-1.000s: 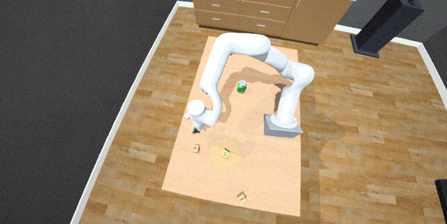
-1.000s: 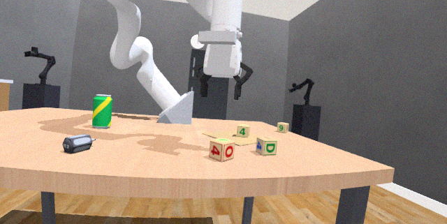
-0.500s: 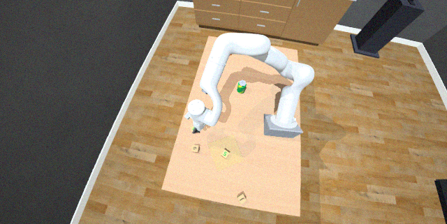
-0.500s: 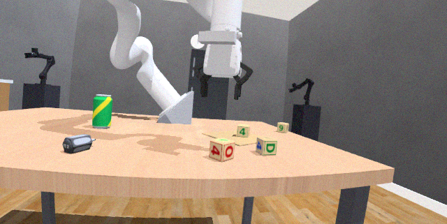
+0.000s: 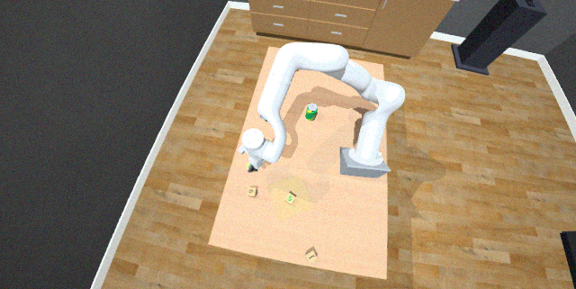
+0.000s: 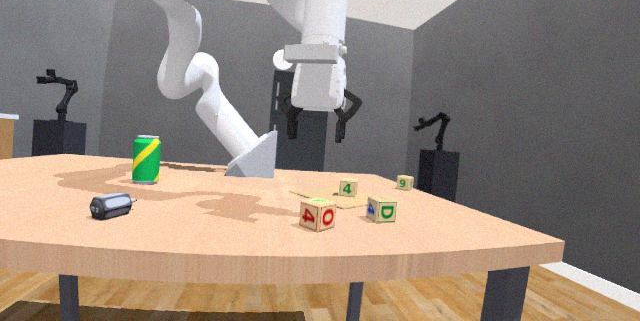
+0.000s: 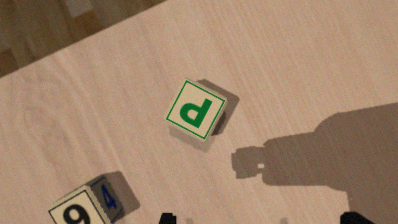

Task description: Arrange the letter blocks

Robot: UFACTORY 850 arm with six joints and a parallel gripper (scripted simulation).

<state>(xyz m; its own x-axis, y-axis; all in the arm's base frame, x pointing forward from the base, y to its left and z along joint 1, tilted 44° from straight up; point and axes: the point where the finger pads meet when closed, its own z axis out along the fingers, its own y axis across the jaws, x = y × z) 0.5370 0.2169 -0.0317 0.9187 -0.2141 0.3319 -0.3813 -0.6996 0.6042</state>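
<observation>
Now: the tan mat 180 mm behind my hand, 150 mm below it and 110 mm to the left of it. Round my hand: grey device (320 mm to the right, 140 mm below, 70 mm ahead); yellow can (410 mm to the right, 200 mm behind, 90 mm below).
</observation>
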